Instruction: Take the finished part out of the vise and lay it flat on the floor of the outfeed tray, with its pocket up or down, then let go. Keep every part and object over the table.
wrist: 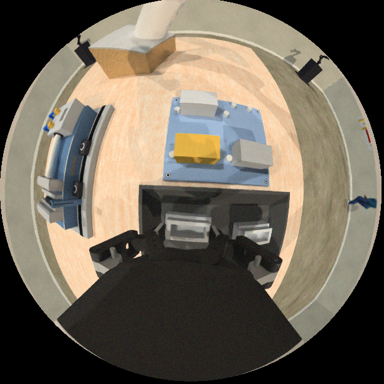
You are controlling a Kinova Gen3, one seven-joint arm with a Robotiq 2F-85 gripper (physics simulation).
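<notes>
The finished part, a silver-grey block with a rectangular pocket facing the camera, is between the fingers of my gripper, which is shut on it. Part and fingertips are over the left half of the dark outfeed tray. The gap between the part and the tray floor cannot be judged from this view. A second silver part with a pocket lies in the right half of the tray, apart from the held one. The blue and grey vise stands at the left, its jaws at its near end.
A blue fixture plate lies beyond the tray and bears a yellow block, two grey blocks and white pins. A wooden block with a grey top stands at the far left. The tray walls surround the parts.
</notes>
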